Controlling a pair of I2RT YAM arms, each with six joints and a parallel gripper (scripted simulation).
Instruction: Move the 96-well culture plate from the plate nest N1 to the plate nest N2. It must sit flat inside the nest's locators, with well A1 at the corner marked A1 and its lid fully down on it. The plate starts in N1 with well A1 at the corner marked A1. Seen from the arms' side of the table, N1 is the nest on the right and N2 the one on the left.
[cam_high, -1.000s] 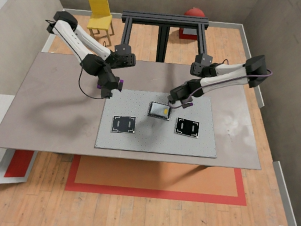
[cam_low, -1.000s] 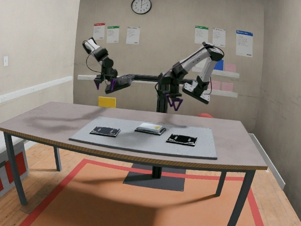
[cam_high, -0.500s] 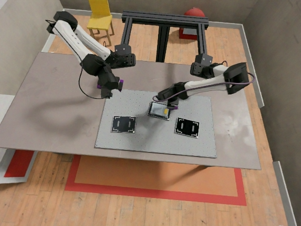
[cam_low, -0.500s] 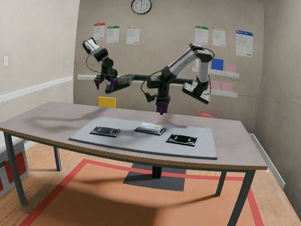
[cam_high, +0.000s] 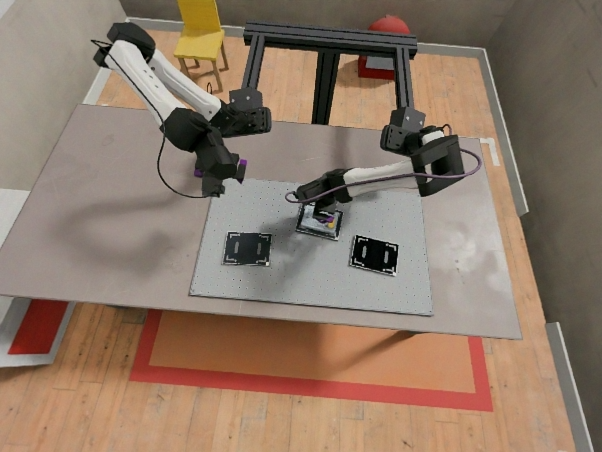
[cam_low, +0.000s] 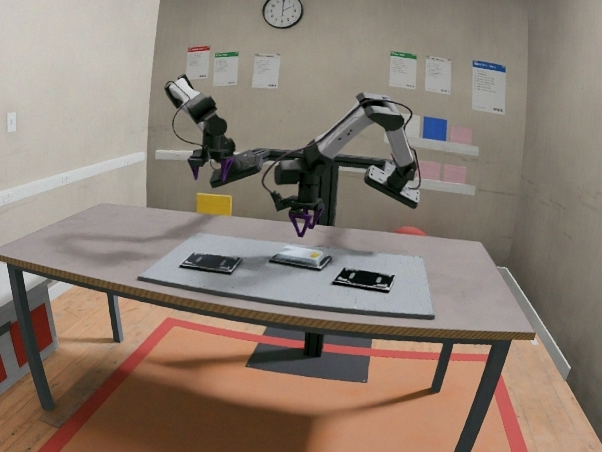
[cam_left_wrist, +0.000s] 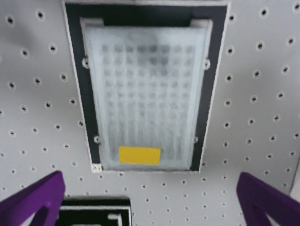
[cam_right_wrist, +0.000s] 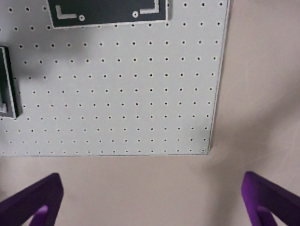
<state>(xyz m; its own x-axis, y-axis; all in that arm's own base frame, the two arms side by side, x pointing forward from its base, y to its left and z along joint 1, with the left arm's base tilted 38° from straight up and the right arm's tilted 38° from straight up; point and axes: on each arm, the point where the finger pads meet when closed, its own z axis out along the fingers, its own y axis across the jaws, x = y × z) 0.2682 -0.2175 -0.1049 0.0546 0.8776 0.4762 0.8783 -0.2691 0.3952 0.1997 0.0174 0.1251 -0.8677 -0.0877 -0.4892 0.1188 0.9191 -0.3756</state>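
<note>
The culture plate lies 10 mm to the right of my left hand and 80 mm below it.
</note>
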